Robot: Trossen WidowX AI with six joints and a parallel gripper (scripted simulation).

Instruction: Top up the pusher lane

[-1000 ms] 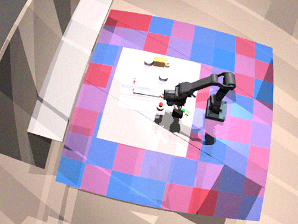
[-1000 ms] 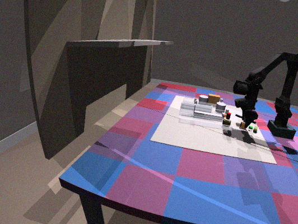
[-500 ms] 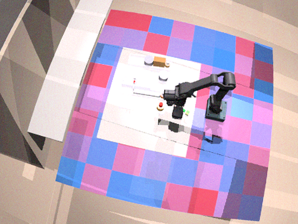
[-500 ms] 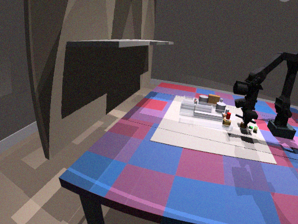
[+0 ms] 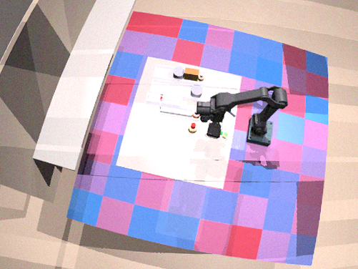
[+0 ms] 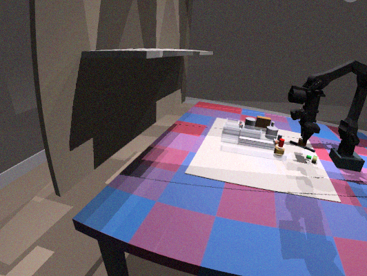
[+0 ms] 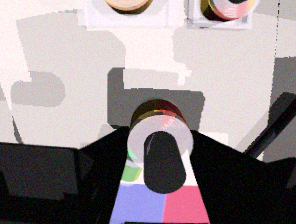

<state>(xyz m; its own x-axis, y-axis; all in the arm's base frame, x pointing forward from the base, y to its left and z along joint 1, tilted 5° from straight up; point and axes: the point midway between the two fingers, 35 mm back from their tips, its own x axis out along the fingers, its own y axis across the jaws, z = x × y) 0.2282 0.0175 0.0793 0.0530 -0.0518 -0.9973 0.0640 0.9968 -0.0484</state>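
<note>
Now: the dark rod 5 cm behind my gripper tip, 13 cm to the right of it and 7 cm below it. Round my gripper tip: lane rack: 24 cm ahead, 8 cm to the right, 6 cm below; box: 15 cm ahead, 27 cm to the right, 4 cm below.
</note>
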